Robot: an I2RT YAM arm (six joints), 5 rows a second.
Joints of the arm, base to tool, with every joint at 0 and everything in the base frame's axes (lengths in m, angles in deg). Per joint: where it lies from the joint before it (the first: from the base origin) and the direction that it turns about. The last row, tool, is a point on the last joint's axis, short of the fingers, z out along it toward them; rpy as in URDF.
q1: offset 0 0 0.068 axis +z
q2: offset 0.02 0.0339 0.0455 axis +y
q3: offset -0.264 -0.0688 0 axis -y
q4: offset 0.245 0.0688 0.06 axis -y
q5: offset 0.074 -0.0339 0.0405 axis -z
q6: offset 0.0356 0 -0.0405 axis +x
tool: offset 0 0 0 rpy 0 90 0
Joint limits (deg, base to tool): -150..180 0..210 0..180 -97..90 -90..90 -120..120
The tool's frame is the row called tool.
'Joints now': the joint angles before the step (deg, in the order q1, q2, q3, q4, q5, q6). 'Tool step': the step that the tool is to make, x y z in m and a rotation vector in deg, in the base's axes. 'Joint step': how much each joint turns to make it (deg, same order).
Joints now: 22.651, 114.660, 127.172, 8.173, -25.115, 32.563
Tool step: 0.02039, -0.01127, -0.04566, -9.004, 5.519, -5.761
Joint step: -2.091, -0.687, -7.167, -5.147, 1.927, -7.740
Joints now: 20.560, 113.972, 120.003, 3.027, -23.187, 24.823
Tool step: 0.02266, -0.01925, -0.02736, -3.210, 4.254, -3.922
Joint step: -3.024, 2.148, -0.831, -2.819, 0.719, -1.879
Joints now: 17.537, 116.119, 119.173, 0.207, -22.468, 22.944
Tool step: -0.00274, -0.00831, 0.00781, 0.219, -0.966, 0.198
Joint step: -0.926, -0.856, 0.163, -0.031, -1.126, -0.001
